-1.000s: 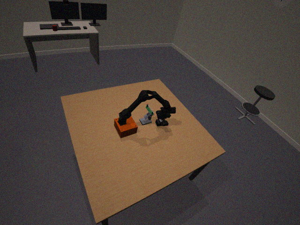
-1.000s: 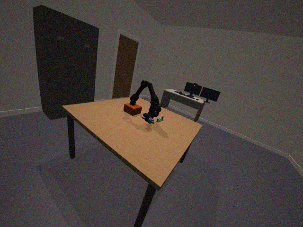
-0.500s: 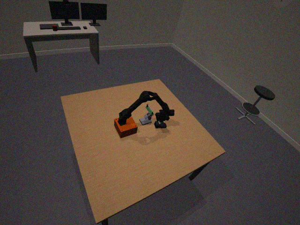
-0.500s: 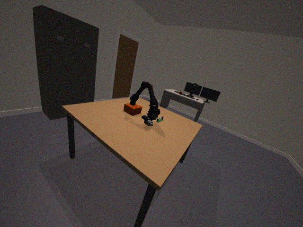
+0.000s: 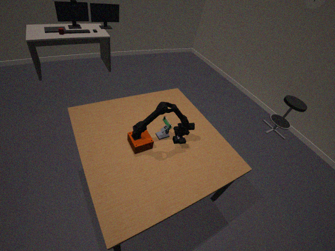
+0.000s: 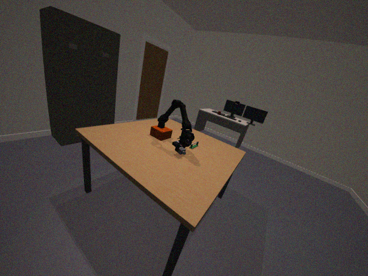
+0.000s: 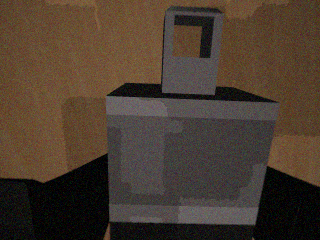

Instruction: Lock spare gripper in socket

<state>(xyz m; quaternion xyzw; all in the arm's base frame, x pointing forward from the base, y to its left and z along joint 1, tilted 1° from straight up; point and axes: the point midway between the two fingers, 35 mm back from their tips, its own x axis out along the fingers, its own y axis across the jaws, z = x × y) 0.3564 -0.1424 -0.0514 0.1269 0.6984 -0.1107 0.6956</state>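
The spare gripper lies 10 mm ahead of my gripper tip and 20 mm above it. Round my gripper tip: grey mount 70 mm behind, 120 mm to the left, 50 mm above; green holder 40 mm ahead, 230 mm to the left, 20 mm above.
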